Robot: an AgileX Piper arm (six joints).
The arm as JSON. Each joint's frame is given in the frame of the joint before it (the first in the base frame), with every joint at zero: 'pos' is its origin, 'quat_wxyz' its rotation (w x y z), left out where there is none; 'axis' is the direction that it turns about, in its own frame. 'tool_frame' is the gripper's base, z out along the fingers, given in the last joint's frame.
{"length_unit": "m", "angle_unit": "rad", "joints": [
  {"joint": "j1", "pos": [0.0, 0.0, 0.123], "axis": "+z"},
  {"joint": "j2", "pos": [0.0, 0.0, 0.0], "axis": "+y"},
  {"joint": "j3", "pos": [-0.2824, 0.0, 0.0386], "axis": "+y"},
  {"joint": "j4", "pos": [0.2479, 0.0, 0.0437], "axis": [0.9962, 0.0, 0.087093]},
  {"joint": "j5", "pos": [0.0, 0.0, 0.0], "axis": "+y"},
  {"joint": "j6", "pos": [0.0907, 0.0, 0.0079], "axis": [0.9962, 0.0, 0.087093]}
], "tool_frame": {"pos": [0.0, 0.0, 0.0], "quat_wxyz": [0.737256, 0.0, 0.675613, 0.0]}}
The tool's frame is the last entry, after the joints.
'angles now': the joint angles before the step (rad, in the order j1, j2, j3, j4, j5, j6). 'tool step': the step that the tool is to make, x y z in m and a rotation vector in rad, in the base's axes. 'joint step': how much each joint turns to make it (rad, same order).
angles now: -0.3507, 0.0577, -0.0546, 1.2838, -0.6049, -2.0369
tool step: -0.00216, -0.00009, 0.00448, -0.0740, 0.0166, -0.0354
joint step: 0.0001, 0.0000, 0.0000, -0.0780, -0.0306, 0.0001
